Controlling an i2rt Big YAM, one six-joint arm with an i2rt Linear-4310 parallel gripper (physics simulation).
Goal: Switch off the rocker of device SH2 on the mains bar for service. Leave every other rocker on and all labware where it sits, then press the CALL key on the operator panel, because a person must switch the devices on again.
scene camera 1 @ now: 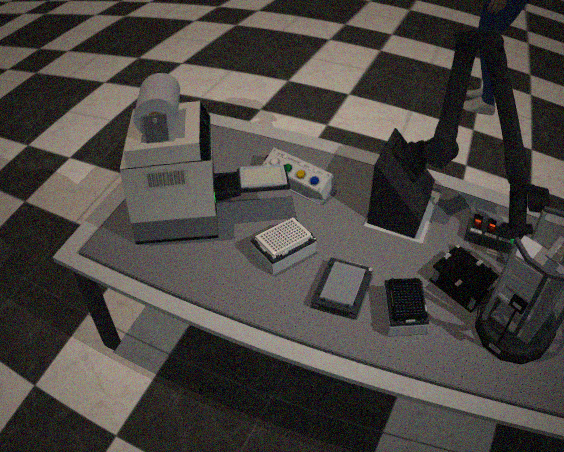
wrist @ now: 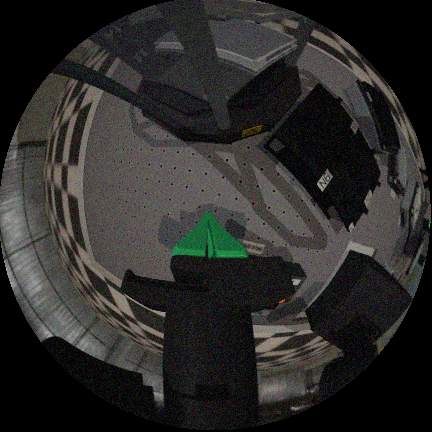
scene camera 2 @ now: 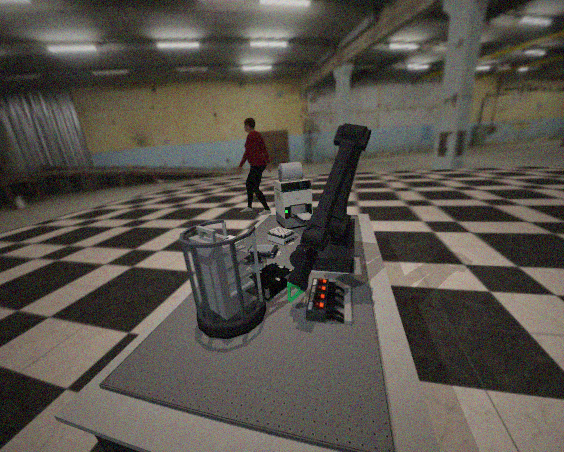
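Seen in the pictures: gripper, fingertip midpoint: (wrist: 207, 215) (scene camera 2: 289, 301); arm's base at its link origin: (scene camera 1: 406, 160) (scene camera 2: 338, 233).
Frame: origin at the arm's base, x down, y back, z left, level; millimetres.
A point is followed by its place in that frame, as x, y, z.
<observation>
The mains bar (scene camera 1: 492, 241) @(120, -68, 340) (scene camera 2: 316, 314) @(120, -20, 455) has several rockers glowing orange-red in scene camera 2; in scene camera 1 the arm covers part of it. Which rocker is SH2 cannot be read. In the wrist view the gripper hides most of the bar; its MAINS label (wrist: 253, 246) @(148, -84, 349) and a speck of orange show. My gripper (scene camera 2: 294, 291) @(104, -123, 428) (wrist: 207, 215) @(104, -123, 428) is shut and empty, its green fingertips over the mat beside the bar, on the carousel side, apart from the rockers. The operator panel (scene camera 1: 322, 189) @(96, -145, -206) has white, green, yellow and blue keys; the CALL lettering is unreadable.
A tall round carousel (scene camera 1: 492, 345) @(122, -443, 436) (scene camera 2: 231, 327) @(111, -267, 592) (wrist: 205, 132) @(111, -213, 460) and a black nest block (scene camera 1: 462, 280) @(90, -296, 289) (wrist: 325, 150) @(90, -240, 328) stand near the bar. A white plate (scene camera 1: 283, 237) @(85, -387, -205), a grey-topped plate (scene camera 1: 343, 282) @(116, -429, -8) and a black rack (scene camera 1: 406, 300) @(82, -438, 169) stand farther along. A boxy device (scene camera 1: 170, 195) @(-20, -489, -490) stands beside the panel.
</observation>
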